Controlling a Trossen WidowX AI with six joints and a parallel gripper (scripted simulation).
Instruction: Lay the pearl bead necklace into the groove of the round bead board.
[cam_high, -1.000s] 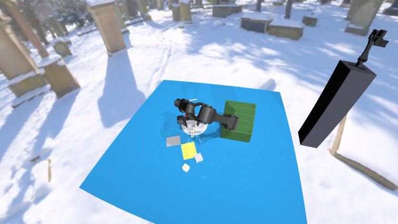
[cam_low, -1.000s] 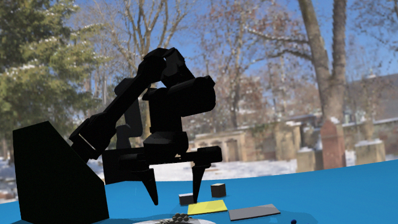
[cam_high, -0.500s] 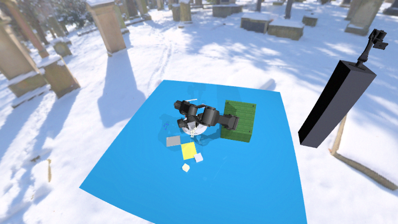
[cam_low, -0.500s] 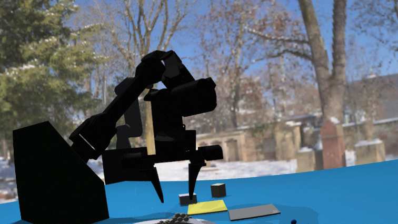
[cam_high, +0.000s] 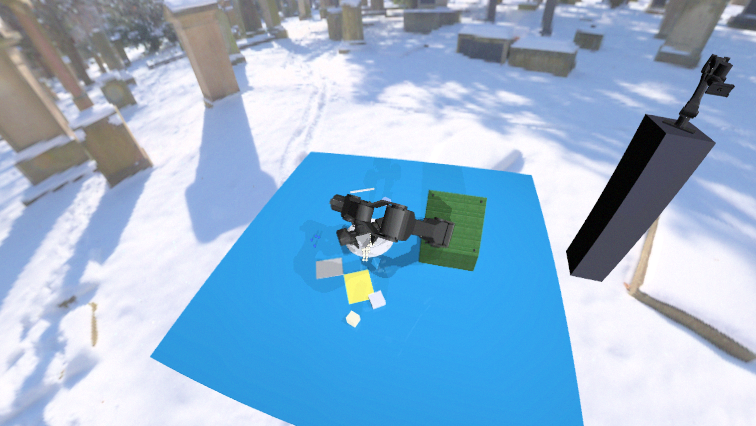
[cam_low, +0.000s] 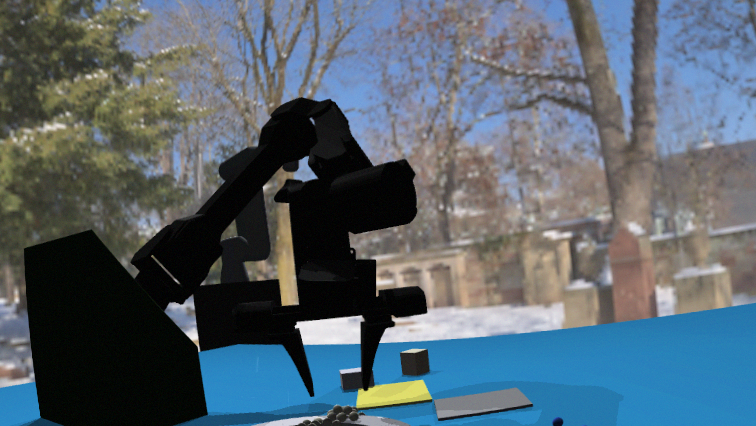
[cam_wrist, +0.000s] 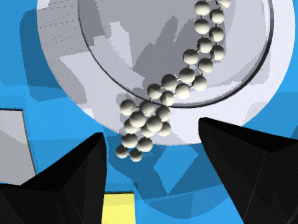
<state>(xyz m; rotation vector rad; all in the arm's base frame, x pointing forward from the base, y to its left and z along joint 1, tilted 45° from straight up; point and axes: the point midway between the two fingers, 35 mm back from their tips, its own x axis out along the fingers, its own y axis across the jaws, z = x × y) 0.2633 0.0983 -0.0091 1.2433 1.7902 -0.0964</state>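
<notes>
Now: gripper tip 8 cm to the left of the round white bead board, 3 cm above it and 2 cm short of it. Round my gripper tip: yellow tile 15 cm to the left, 4 cm below, 3 cm behind; red object 19 cm to the right, 12 cm ahead, 4 cm below; grey tile 11 cm to the left, 11 cm ahead, 4 cm below.
</notes>
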